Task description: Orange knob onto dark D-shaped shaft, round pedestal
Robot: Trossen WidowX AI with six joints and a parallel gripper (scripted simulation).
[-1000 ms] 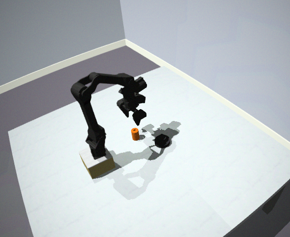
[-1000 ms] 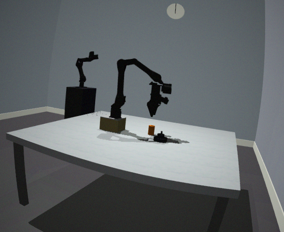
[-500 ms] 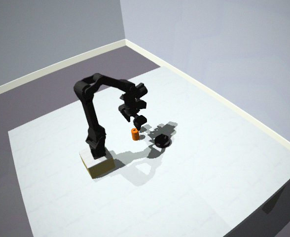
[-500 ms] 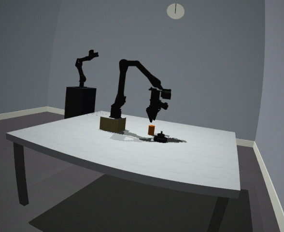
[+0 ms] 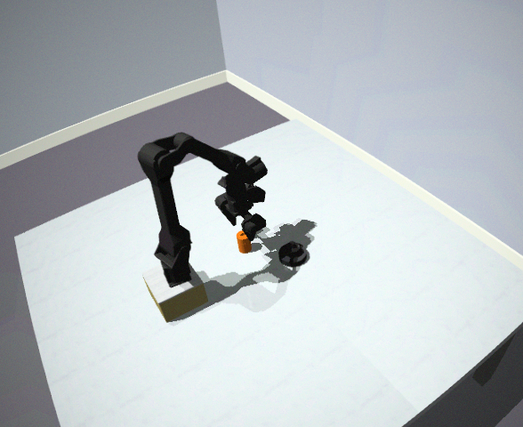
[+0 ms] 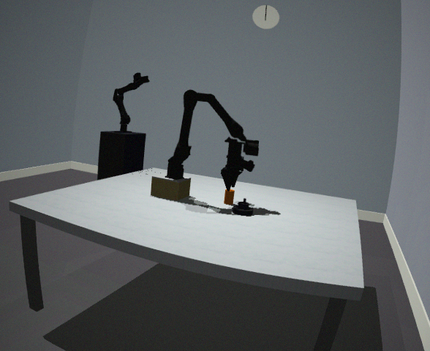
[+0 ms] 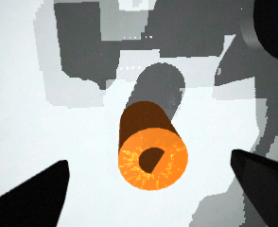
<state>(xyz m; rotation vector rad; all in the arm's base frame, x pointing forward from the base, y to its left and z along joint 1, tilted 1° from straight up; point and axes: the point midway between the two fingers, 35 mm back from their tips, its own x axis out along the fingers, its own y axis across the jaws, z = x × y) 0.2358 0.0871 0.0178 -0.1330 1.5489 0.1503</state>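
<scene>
Now: gripper tip 40 mm above the orange knob. The rest, counted from my gripper tip: dark round pedestal (110 mm ahead, 110 mm to the right, 30 mm below).
</scene>
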